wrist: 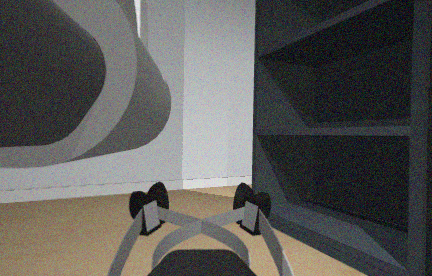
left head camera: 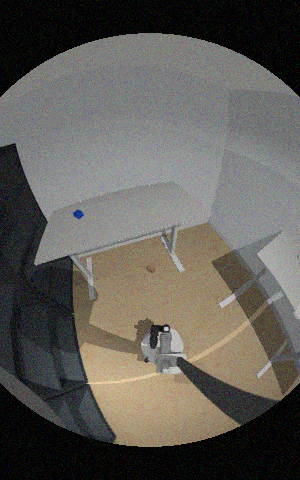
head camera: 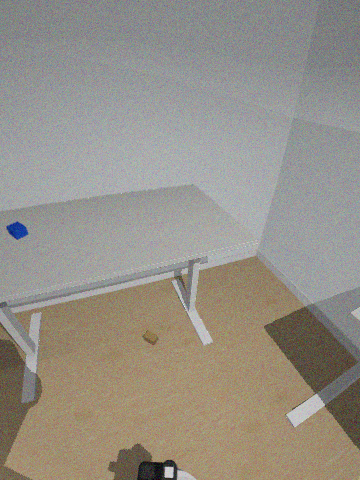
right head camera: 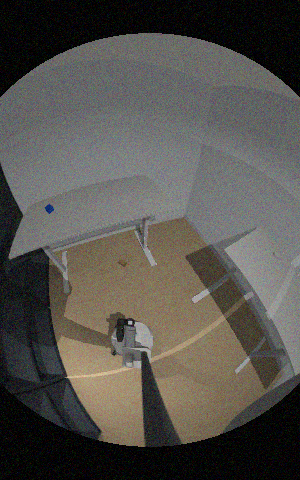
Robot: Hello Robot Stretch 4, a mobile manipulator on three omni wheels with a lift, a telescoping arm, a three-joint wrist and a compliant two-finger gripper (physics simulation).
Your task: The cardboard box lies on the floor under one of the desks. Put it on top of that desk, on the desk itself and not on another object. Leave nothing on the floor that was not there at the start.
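Frame: origin at the robot's base, x back, y right, z up, level; metres.
Seen in the pictures: gripper, fingertip midpoint: (wrist: pixel 201 198) (left head camera: pixel 151 363) (right head camera: pixel 119 356).
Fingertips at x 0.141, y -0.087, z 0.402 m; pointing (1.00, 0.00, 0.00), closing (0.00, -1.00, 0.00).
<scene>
Pixels of each thing's top centre, then the offset from my fingertips to it. Level surfaces: height alone.
- small brown cardboard box at its top centre: (head camera: pixel 150 336) (left head camera: pixel 150 267) (right head camera: pixel 121 261) dx -1.116, dy -0.097, dz -0.380 m
- grey-topped desk at its surface level: dz +0.520 m
- blue block at its top centre: (head camera: pixel 15 226) (left head camera: pixel 76 211) (right head camera: pixel 48 206) dx -1.075, dy -0.730, dz +0.565 m
A small brown cardboard box (head camera: pixel 150 337) (left head camera: pixel 150 268) (right head camera: pixel 122 263) lies on the floor near the right leg of a grey-topped desk (head camera: pixel 135 220) (left head camera: pixel 130 210) (right head camera: pixel 105 205), between the desk's two white legs and toward its front. A blue block (head camera: pixel 17 230) (left head camera: pixel 78 214) (right head camera: pixel 49 208) sits on the left part of the desk top. My gripper (wrist: pixel 201 198) is open, with nothing between its fingertips in the wrist view. It points away from the desk, and the box does not show in the wrist view.
A dark shelf unit (wrist: pixel 419 150) (left head camera: pixel 42 272) (right head camera: pixel 25 280) stands at the left in the head side views and at the right in the wrist view. A second desk (left head camera: pixel 285 255) (right head camera: pixel 250 245) stands along the right wall, its white foot (head camera: pixel 305 410) reaching onto the floor.
</scene>
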